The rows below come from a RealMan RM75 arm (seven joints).
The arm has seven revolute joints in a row. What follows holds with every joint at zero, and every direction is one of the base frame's. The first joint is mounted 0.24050 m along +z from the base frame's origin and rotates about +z. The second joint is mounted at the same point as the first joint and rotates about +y. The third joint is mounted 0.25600 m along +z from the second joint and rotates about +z. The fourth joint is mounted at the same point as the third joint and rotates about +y. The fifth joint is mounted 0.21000 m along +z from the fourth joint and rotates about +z. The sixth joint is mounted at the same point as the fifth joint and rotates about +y. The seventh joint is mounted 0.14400 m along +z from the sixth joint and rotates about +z. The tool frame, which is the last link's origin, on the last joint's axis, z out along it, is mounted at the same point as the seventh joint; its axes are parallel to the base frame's.
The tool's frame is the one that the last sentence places.
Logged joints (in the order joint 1, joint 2, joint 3, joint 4, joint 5, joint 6, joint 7), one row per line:
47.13, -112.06, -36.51, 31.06, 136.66, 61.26, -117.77
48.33, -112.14, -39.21, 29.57, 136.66, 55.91, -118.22
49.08, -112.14, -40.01, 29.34, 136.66, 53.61, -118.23
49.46, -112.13, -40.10, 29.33, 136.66, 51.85, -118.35
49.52, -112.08, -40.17, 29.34, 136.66, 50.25, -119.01
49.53, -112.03, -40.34, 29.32, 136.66, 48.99, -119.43
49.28, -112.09, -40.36, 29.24, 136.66, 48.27, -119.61
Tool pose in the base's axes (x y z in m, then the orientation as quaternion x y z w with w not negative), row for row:
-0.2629, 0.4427, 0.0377, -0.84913, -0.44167, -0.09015, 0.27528
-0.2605, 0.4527, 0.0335, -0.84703, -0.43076, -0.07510, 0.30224
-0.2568, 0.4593, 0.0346, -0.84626, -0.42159, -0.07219, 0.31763
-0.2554, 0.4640, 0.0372, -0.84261, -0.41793, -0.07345, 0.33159
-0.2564, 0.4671, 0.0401, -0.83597, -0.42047, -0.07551, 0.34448
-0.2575, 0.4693, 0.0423, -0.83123, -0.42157, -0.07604, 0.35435
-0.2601, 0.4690, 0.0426, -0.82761, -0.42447, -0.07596, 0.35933
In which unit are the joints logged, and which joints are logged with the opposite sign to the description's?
The joints are logged in degrees. Opposite sign: joint 1, joint 3.
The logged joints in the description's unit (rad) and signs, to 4 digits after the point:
-0.8226, -1.9558, 0.6372, 0.5421, 2.3852, 1.0692, -2.0555
-0.8435, -1.9572, 0.6843, 0.5161, 2.3852, 0.9758, -2.0633
-0.8566, -1.9572, 0.6983, 0.5121, 2.3852, 0.9357, -2.0635
-0.8632, -1.9570, 0.6999, 0.5119, 2.3852, 0.9050, -2.0656
-0.8643, -1.9562, 0.7011, 0.5121, 2.3852, 0.8770, -2.0771
-0.8645, -1.9553, 0.7041, 0.5117, 2.3852, 0.8550, -2.0844
-0.8601, -1.9563, 0.7044, 0.5103, 2.3852, 0.8425, -2.0876

